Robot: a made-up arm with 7 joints.
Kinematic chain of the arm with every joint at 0, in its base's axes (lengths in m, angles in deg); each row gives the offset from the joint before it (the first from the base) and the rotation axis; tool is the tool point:
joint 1: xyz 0 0 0 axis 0 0.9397 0.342
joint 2: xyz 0 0 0 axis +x
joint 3: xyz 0 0 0 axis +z
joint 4: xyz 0.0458 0 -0.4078 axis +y
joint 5: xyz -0.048 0 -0.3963 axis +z
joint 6: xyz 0 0 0 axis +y
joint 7: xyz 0 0 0 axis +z
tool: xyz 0 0 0
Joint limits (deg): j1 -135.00..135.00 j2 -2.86..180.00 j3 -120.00..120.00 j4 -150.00..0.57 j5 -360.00..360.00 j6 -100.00..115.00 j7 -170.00..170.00
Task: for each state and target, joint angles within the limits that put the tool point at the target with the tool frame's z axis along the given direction. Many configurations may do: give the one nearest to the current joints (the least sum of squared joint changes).
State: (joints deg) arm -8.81 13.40 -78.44 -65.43 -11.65 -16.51 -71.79
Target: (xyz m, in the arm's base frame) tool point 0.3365 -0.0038 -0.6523 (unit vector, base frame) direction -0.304 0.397 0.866
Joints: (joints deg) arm -33.47 32.67 -98.62 -63.23 -1.24 7.88 -71.79
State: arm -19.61 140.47 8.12 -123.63 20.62 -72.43 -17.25
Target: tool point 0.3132 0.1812 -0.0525 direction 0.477 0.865 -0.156
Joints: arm 7.76 120.77 -16.33 -139.64 19.92 -84.74 -17.25
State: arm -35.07 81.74 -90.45 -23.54 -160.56 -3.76 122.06
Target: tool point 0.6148 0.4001 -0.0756 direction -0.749 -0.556 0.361
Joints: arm -64.30 78.38 -77.74 -62.07 -150.71 -33.19 122.06
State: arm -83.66 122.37 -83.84 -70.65 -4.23 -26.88 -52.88
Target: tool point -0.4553 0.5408 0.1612 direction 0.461 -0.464 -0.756
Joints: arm -135.00 163.70 -39.90 -66.13 0.88 -2.79 -52.88
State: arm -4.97 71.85 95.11 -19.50 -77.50 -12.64 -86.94
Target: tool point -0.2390 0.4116 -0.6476 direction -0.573 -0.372 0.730
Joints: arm 17.66 32.27 85.38 0.49 -87.17 -52.53 -86.94
